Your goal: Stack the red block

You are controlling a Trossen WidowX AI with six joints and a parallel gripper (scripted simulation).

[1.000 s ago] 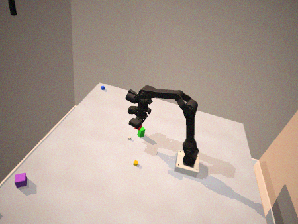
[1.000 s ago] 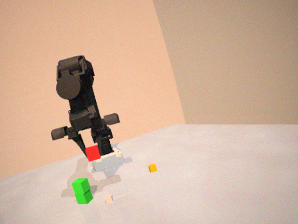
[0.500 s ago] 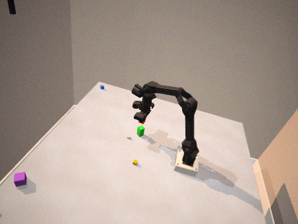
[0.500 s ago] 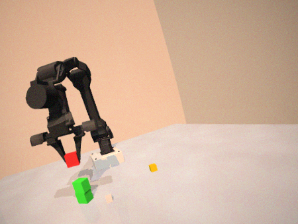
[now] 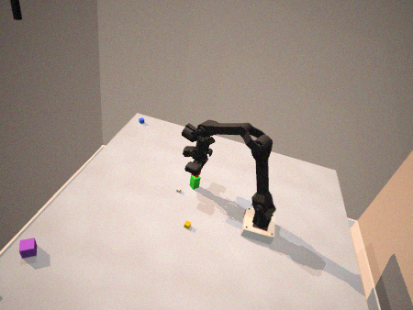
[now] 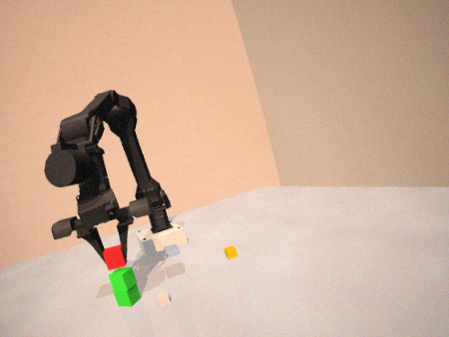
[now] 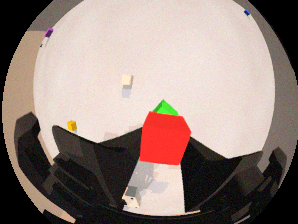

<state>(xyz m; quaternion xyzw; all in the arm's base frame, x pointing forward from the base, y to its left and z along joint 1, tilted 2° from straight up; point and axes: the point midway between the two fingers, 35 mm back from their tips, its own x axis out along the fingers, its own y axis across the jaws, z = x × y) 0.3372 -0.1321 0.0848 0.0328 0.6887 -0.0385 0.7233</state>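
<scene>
Now: the small beige block 50 mm ahead of my gripper tip, 60 mm to the left of it and 80 mm below it. Also, from my gripper tip: small yellow block: 50 mm behind, 240 mm to the left, 80 mm below; then red block: 10 mm above; then blue block: 470 mm ahead, 380 mm to the right, 70 mm below.
</scene>
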